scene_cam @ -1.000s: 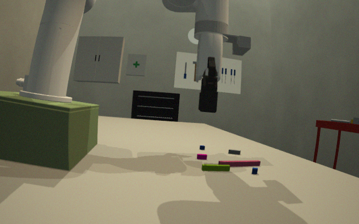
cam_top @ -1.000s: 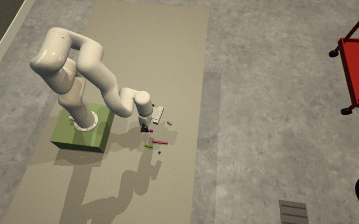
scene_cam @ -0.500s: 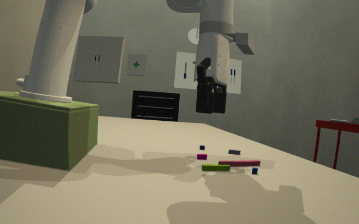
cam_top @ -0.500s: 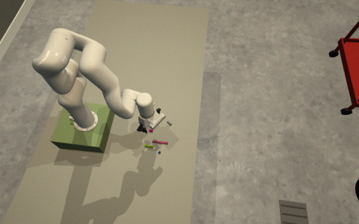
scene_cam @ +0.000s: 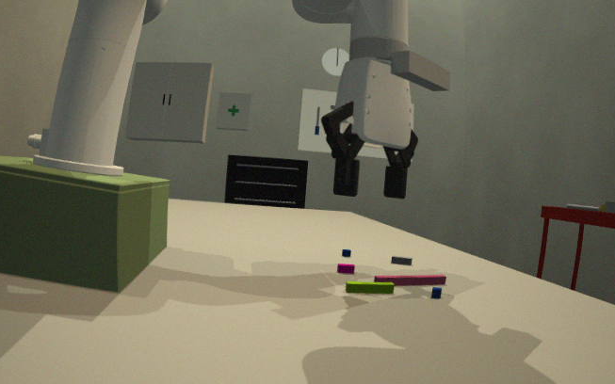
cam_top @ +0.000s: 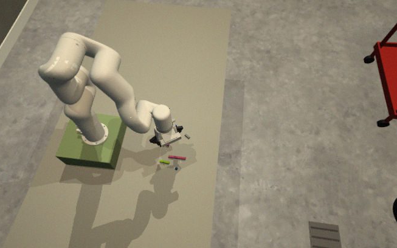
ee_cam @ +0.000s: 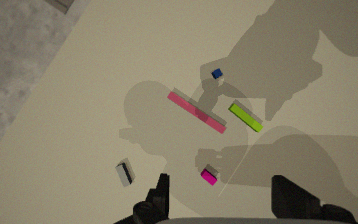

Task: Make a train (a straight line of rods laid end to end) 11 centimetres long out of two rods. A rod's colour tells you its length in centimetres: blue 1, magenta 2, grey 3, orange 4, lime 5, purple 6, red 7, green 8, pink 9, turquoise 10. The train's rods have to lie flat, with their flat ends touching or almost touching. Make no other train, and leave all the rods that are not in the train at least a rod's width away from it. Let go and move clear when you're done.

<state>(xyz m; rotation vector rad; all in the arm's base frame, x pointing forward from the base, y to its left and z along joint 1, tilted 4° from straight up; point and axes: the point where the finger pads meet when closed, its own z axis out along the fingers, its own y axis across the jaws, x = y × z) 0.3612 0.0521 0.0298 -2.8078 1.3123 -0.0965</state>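
My gripper is now 50 mm short of the pink rod, 40 mm to the left of it and 100 mm above it. From my hand the other things lie so: grey rod 70 mm ahead, 90 mm to the left, 100 mm below; then magenta rod 20 mm behind, 10 mm to the left, 100 mm below; then lime rod 10 mm behind, 80 mm to the right, 100 mm below.
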